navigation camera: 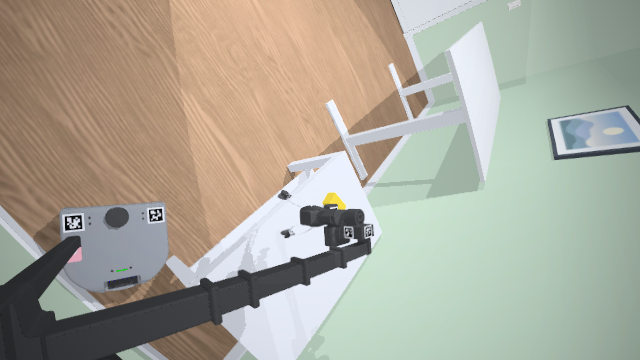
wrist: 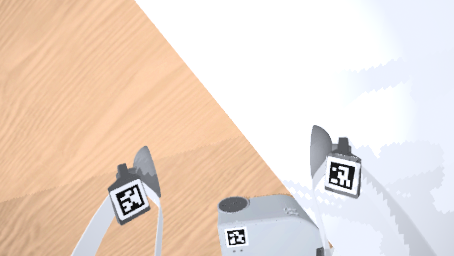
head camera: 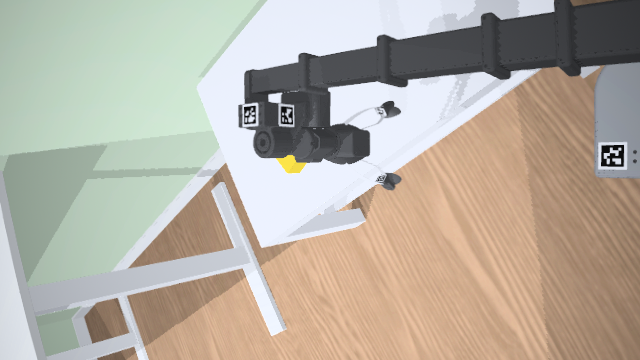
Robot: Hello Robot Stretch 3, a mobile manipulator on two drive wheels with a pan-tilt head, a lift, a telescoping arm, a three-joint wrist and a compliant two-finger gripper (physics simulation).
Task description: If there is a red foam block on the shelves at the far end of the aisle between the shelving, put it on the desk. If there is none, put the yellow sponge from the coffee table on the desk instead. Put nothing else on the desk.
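Note:
My gripper is visible to me, and both the wrist view and the navigation camera view show it as well. I also see a white desk, along with a white coffee table.

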